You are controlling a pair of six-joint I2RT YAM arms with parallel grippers.
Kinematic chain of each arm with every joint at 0, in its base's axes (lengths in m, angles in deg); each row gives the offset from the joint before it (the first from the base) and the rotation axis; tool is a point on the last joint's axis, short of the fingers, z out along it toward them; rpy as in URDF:
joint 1: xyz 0 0 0.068 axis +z
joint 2: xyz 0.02 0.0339 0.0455 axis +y
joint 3: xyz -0.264 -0.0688 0 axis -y
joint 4: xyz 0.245 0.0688 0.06 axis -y
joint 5: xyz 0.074 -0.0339 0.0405 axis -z
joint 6: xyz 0.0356 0 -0.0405 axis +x
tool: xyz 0 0 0 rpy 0 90 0
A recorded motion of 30 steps. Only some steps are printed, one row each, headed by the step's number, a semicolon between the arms.
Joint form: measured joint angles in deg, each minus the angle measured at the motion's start. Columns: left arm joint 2, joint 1, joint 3, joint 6, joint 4, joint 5; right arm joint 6, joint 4, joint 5, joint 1, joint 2, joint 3.
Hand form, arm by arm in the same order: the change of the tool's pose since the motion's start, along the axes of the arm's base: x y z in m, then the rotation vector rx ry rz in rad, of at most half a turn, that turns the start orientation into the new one. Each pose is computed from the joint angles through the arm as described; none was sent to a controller.
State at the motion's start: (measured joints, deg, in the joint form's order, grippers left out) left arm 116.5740 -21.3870 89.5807 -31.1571 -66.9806 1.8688; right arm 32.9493 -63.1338 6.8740 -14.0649 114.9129 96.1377
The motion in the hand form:
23: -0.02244 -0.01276 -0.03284 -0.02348 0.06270 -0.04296; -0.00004 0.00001 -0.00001 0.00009 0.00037 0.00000
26: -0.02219 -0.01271 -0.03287 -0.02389 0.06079 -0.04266; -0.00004 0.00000 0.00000 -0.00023 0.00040 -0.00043
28: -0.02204 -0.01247 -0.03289 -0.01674 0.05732 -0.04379; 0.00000 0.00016 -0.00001 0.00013 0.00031 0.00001
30: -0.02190 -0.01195 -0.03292 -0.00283 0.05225 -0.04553; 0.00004 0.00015 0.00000 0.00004 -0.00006 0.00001
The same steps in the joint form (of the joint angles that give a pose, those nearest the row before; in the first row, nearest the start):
23: 0.00 -2.93 -7.95 -0.22 5.18 2.67; 0.00 -0.02 0.00 0.00 0.00 0.00
26: 0.00 -2.91 -7.96 -0.22 5.29 2.64; 0.02 -0.02 0.02 0.00 0.00 0.00
28: 0.00 -2.91 -7.96 -0.20 5.31 2.19; 0.02 -0.02 0.00 0.02 0.00 0.00
30: 0.00 -2.91 -7.96 -0.18 5.27 1.33; 0.02 0.00 0.00 0.02 0.00 0.00

